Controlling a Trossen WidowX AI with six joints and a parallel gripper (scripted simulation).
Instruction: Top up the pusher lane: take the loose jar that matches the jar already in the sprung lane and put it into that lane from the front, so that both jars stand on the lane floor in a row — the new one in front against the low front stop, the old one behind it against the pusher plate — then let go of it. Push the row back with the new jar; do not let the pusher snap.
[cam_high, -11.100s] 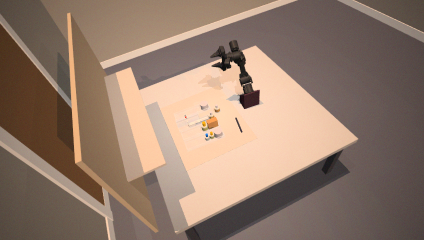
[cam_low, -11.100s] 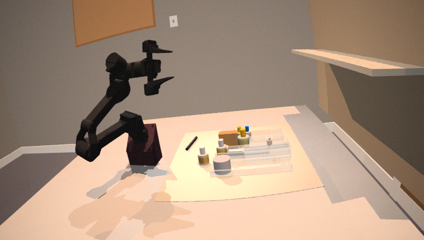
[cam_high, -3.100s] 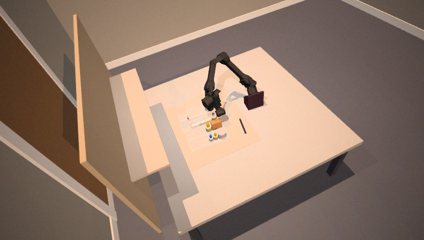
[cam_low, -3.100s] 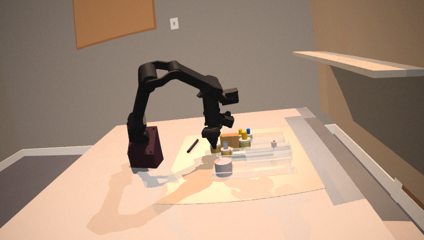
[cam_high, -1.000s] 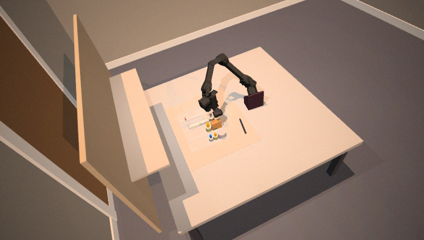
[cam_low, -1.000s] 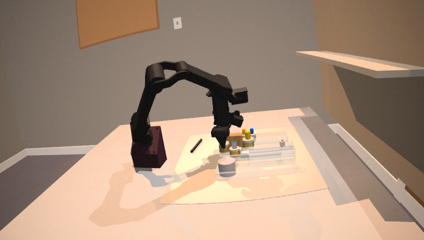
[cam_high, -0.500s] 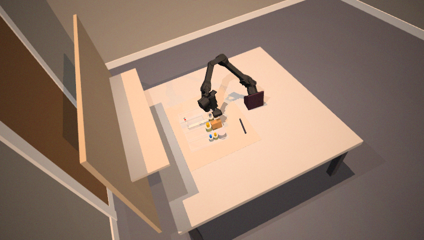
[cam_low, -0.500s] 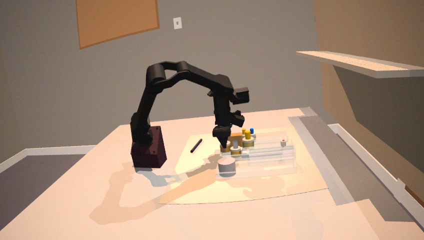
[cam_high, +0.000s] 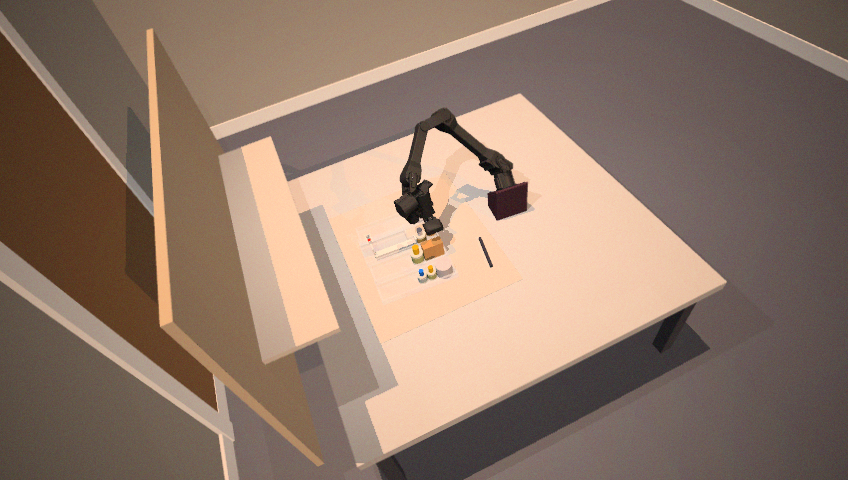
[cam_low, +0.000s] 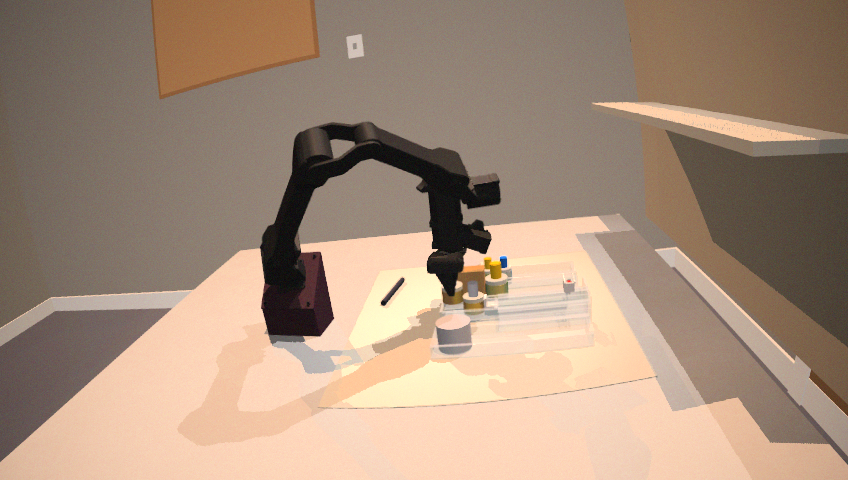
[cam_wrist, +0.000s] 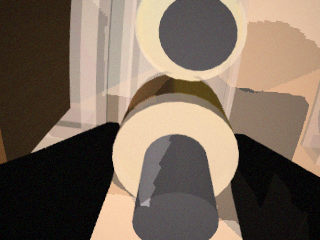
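The orange box lies 80 mm to the left of my gripper tip, 30 mm ahead of it and 20 mm below it. From my gripper tip the other things lie so: black pen 170 mm to the left, 140 mm behind, 50 mm below; then clear lane 150 mm ahead, 40 mm to the right, 40 mm below.
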